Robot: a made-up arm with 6 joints.
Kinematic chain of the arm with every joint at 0, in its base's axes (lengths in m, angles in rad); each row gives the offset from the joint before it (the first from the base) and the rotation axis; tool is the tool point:
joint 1: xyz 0 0 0.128 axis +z
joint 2: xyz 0 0.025 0 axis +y
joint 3: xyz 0 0 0.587 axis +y
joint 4: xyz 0 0 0.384 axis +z
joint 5: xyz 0 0 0 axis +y
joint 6: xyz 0 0 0.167 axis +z
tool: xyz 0 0 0
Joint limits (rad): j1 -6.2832..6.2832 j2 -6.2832..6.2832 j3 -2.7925..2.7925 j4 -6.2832..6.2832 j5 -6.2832..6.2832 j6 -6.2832..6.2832
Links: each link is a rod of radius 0.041 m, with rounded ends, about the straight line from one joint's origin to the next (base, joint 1, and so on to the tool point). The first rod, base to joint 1, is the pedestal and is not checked.
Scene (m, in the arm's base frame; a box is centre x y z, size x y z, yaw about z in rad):
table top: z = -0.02
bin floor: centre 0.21 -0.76 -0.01 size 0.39 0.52 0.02 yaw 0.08
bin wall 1: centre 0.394 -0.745 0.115 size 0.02 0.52 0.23 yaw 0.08
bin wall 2: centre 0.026 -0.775 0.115 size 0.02 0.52 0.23 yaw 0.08
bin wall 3: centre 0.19 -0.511 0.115 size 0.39 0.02 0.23 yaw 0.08
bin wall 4: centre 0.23 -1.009 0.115 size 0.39 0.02 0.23 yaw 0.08
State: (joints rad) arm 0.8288 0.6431 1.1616 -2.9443 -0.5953 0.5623
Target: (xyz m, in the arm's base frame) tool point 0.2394 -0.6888 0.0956
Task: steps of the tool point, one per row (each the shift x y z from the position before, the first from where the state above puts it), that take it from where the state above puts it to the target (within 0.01 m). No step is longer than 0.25 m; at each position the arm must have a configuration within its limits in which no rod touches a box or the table.
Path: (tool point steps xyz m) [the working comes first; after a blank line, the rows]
Joints at the target: -1.2528 0.8321 1.4886 -3.2570 -0.7393 0.5623
Straight joint move there: touches bin wall 1.

1: 0.1552 -0.1959 0.0008
2: 0.0881 -0.2294 0.0008
3: 0.0152 -0.2410 0.0010
4: -0.0565 -0.2304 0.0010
5: -0.1209 -0.1990 0.0010
6: -0.1716 -0.1506 0.0011
7: -0.2050 -0.0901 0.0013
8: 0.0048 -0.0147 -0.1518
9: -0.0048 0.0147 -0.1470

